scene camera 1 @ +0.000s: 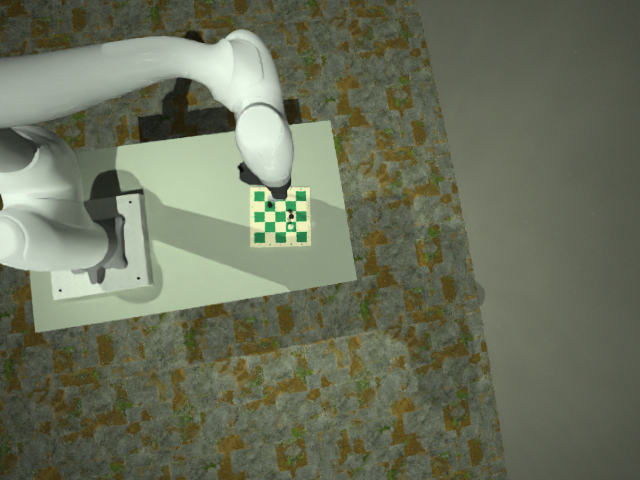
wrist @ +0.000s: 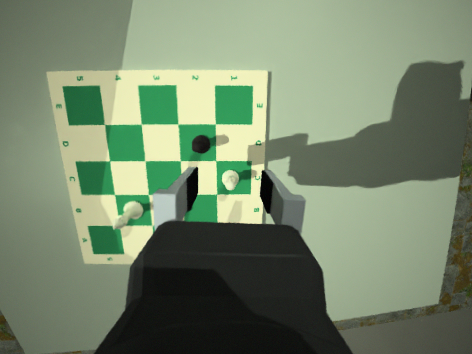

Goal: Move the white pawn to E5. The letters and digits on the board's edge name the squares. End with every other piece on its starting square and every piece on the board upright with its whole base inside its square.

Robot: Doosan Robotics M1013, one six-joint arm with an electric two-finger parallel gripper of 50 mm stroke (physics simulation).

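Places are measured from the arm's base along level axes (x back, y right, z up), in centimetres.
Pixels of known places: gripper, between the fingertips: [scene camera 1: 274,193] [wrist: 229,181]; arm's base, origin of its link: [scene camera 1: 99,245].
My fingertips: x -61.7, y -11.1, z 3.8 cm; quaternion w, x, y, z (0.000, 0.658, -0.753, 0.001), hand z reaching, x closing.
Note:
Ahead of a thing's pixels: the offset from my fingertips to its top centre. "spot": to the spot under its first point. Level surfaces: height alone.
The white pawn {dx -1.3, dy +0.1, dz -2.9 cm} [wrist: 230,179] stands upright on C1 of the green and cream board {dx -0.6, dy +7.2, dz -6.1 cm} [scene camera 1: 252,227] [wrist: 175,75]; in the scene view the arm hides it. The E5 square {spot: dx +7.6, dy +14.1, dz -6.0 cm} [scene camera 1: 259,237] [wrist: 83,105] is bare green. A black piece {dx +2.7, dy +2.8, dz -2.9 cm} [scene camera 1: 269,204] [wrist: 200,144] stands on D2. A taller white piece {dx -4.0, dy +11.3, dz -1.7 cm} [scene camera 1: 290,226] [wrist: 132,210] stands on B4. Another black piece {dx -4.6, dy +7.6, dz -2.9 cm} [scene camera 1: 291,215] stands on B3, hidden behind the left finger in the wrist view. My gripper [scene camera 1: 276,198] [wrist: 229,181] is open and empty, above the row 1 side, its fingers either side of the pawn in the wrist image.
The board lies on a pale green table {dz -6.7 cm} [scene camera 1: 196,258] [wrist: 375,240]. The arm's base plate [scene camera 1: 135,248] is on the table left of the board in the scene view. The arm [scene camera 1: 263,139] reaches over the board's top edge there, and its shadow falls across the table.

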